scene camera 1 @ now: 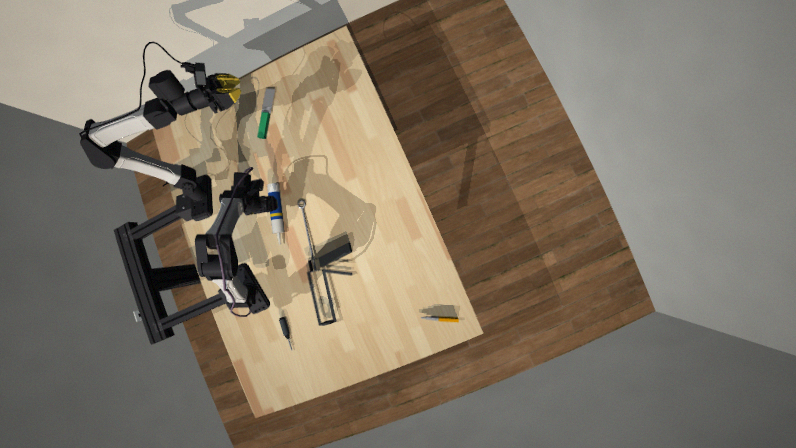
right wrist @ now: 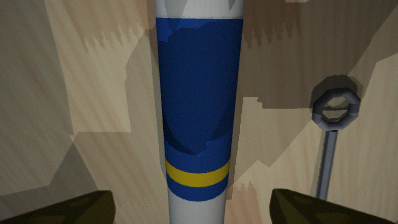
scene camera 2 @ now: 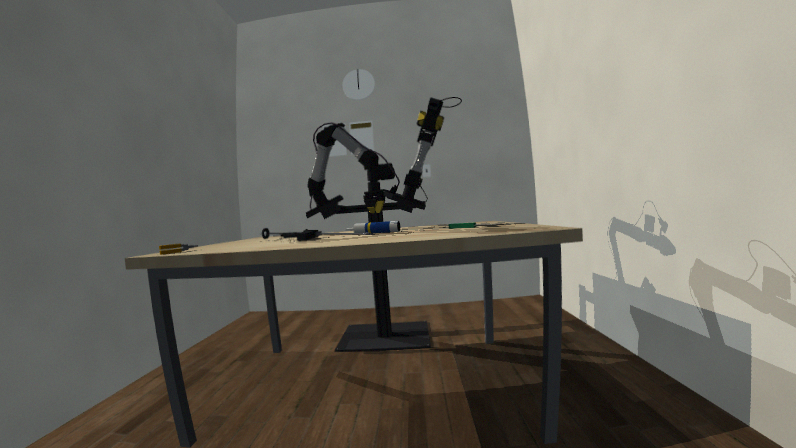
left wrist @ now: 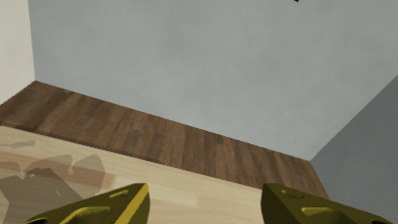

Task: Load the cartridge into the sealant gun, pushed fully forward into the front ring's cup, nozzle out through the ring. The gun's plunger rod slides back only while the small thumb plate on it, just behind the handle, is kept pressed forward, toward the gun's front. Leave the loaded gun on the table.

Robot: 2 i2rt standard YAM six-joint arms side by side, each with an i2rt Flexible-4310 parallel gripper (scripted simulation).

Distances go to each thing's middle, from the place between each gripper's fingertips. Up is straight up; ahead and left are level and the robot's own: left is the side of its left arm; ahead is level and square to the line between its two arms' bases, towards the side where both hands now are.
The cartridge [right wrist: 198, 55] is 10 mm behind my right hand, 20 mm to the right of it and 80 mm below it. The rest, counted from my right hand: plunger rod [right wrist: 331, 128] 70 mm ahead, 180 mm to the right, 90 mm below.
The cartridge is 430 mm below my left hand [scene camera 1: 240, 85], 260 mm to the right of it and 250 mm behind it. The rest, counted from my left hand: plunger rod: 440 mm below, 410 mm to the right, 180 mm behind.
